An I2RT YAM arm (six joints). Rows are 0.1 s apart.
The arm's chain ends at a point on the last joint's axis. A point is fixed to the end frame.
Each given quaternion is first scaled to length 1.
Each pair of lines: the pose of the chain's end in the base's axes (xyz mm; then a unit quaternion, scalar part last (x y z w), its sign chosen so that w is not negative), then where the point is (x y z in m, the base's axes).
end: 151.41 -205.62 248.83 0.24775 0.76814 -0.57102 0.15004
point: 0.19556 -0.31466 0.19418
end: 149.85 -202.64 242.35 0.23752 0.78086 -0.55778 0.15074
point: 0.19644 -0.30869 0.18396
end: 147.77 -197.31 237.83 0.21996 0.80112 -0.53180 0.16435
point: 0.20103 -0.29723 0.17454
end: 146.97 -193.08 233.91 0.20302 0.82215 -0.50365 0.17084
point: 0.20516 -0.28615 0.16479
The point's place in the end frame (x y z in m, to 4 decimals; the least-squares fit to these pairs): -0.0315 0.0437 0.1180
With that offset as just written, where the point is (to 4 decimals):
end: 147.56 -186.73 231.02 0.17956 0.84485 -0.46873 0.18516
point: 0.2128 -0.2704 0.1564
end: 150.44 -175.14 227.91 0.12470 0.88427 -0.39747 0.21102
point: 0.2275 -0.2374 0.1442
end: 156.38 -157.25 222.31 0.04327 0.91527 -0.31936 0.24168
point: 0.2432 -0.1917 0.1323
